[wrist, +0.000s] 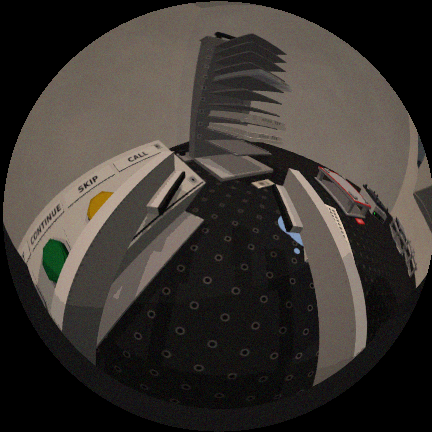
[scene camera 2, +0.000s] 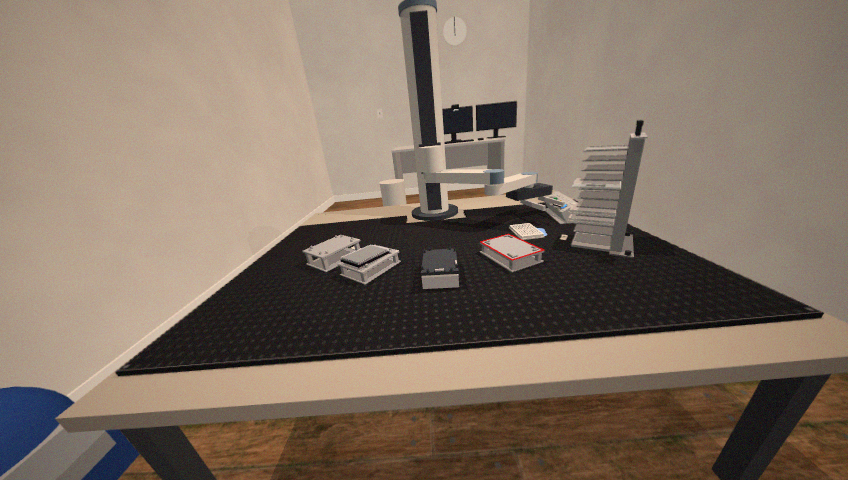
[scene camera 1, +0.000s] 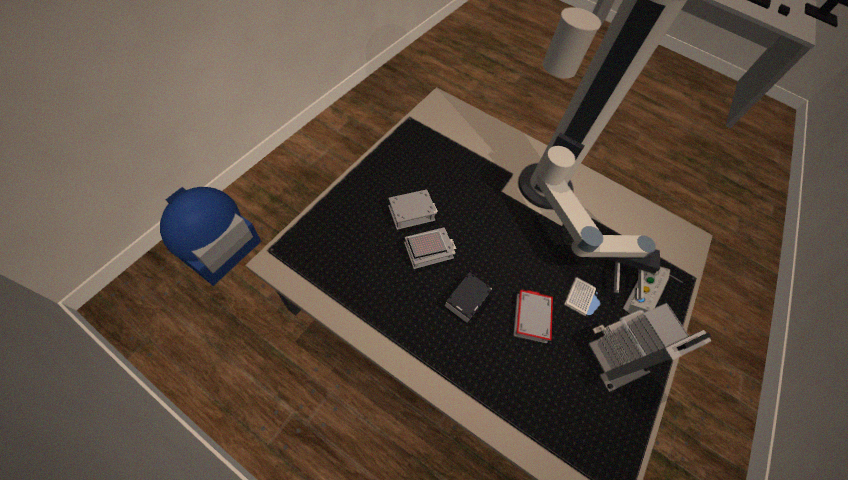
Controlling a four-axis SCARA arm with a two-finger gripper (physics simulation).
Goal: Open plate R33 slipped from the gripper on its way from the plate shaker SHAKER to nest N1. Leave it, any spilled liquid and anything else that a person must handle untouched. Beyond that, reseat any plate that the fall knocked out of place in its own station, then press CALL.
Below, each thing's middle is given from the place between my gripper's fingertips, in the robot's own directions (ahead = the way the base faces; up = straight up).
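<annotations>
From the dark box point(scene camera 2: 439, 269), you'd find my hand 4 cm above it, 49 cm to the left of it and 34 cm short of it.
</annotations>
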